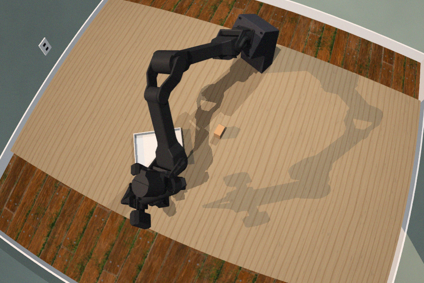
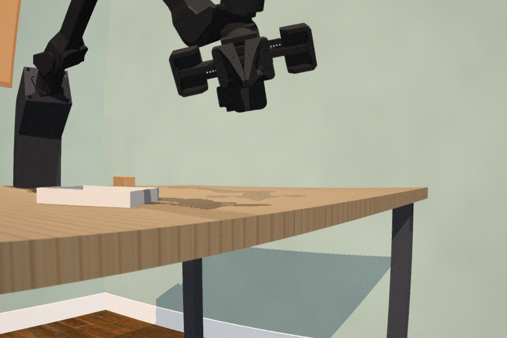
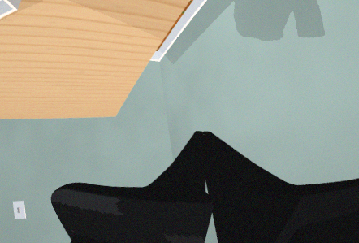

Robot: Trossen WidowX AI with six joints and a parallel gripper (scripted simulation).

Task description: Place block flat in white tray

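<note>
Right now the wooden block is 330 mm behind my hand, 180 mm to the left of it and 150 mm below it. Round my hand: white tray: 220 mm behind, 10 mm to the right, 160 mm below.
</note>
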